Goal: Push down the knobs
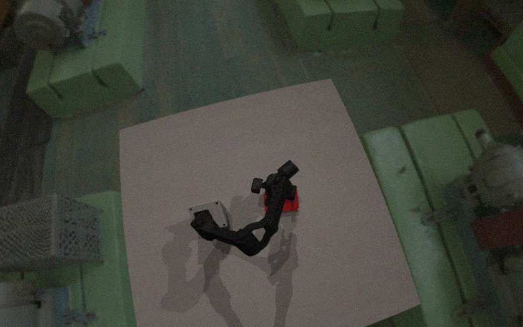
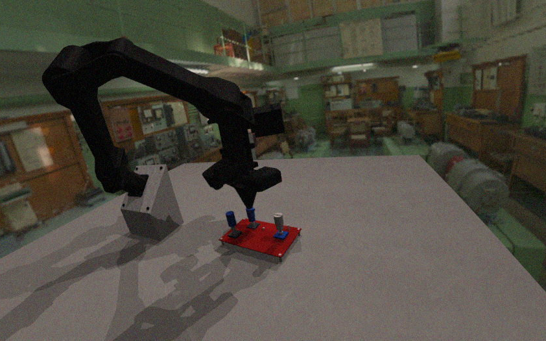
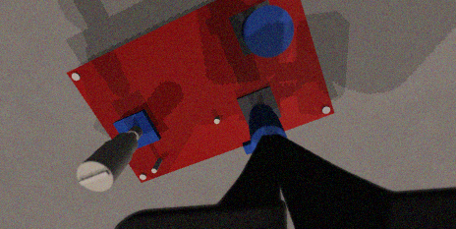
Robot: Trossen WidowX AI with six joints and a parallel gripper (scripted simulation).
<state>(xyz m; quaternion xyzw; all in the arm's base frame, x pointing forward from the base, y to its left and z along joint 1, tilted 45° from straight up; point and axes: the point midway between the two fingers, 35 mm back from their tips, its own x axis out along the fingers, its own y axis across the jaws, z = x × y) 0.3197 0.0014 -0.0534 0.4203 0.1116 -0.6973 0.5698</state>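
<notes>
My gripper tip is 10 mm above the blue knob.
</notes>
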